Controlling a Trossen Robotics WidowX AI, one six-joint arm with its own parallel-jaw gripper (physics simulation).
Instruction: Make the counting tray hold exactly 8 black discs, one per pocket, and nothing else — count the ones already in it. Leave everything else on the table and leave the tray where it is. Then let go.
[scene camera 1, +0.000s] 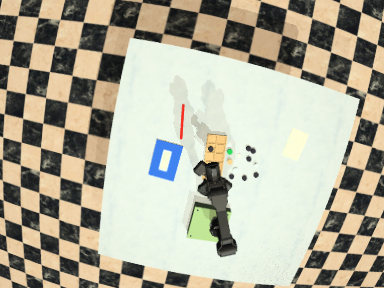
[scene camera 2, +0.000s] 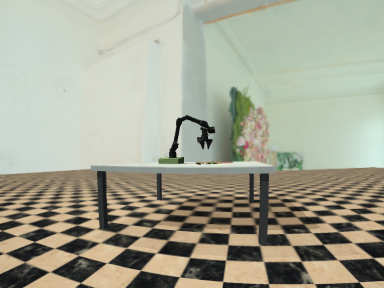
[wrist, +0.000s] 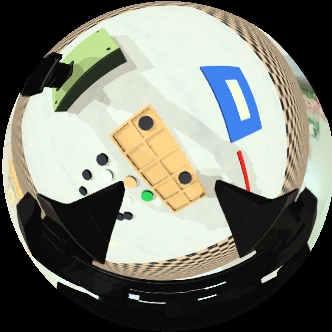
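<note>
The tan counting tray (scene camera 1: 217, 142) (wrist: 161, 183) has two rows of pockets. In the wrist view one black disc (wrist: 146, 123) sits in an end pocket, and another black disc (wrist: 185, 177) (scene camera 1: 210, 149) sits near the other end. The arm hides part of the tray in scene camera 1. Several loose black discs (scene camera 1: 244, 177) (wrist: 102, 159) lie beside the tray, with a green disc (scene camera 1: 230, 151) (wrist: 147, 195), an orange disc (scene camera 1: 230, 161) (wrist: 130, 181) and pale discs (wrist: 107, 175). My gripper (scene camera 2: 205, 146) (wrist: 170, 185) is open and empty, high above the table near the tray.
A blue frame (scene camera 1: 155, 158) (wrist: 225, 100) around a cream centre lies on the tray's other side, near a thin red bar (scene camera 1: 182, 121) (wrist: 244, 170). A pale yellow rectangle (scene camera 1: 295, 144) lies beyond the loose discs. The arm stands on a green base (scene camera 1: 200, 226) (wrist: 95, 50).
</note>
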